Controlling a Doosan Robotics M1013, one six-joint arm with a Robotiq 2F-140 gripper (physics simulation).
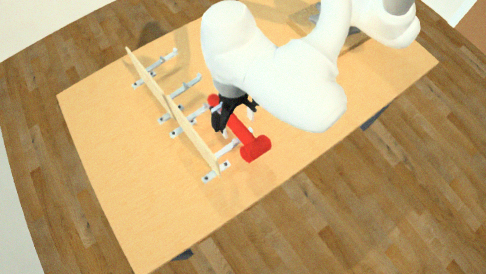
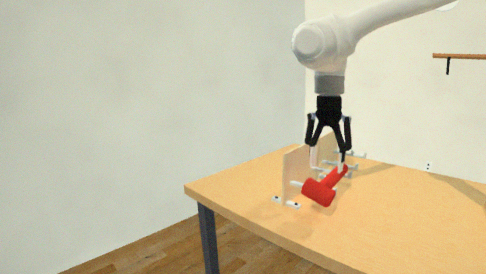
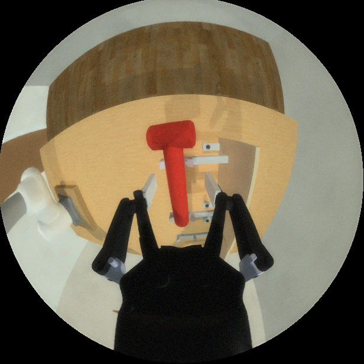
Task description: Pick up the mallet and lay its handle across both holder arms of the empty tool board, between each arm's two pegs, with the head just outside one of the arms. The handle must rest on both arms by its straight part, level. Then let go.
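Observation:
The red mallet [image 1: 242, 131] [image 2: 318, 191] [image 3: 176, 175] lies with its handle across both arms of the near tool board [image 1: 192, 140] [image 2: 294, 172]. The handle passes between the two pegs of the near arm [image 1: 224, 149] [image 3: 212, 160] and appears to pass between those of the far arm [image 1: 200, 112] [image 3: 202, 215]. The head is just outside the near arm. The handle looks about level, slightly skewed to the arms. My gripper [image 1: 238, 125] [image 2: 327, 168] [image 3: 180, 179] is open, with its fingers apart on either side of the handle. The exact finger height is hard to tell.
A second upright board [image 1: 144, 75] with two arms stands in line behind the near one. A wooden block with a dark grey piece [image 3: 70, 210] stands on the table [image 1: 110, 180] [image 2: 400, 215] [image 3: 115, 150], beyond the arm. The near table edge lies beyond the mallet head.

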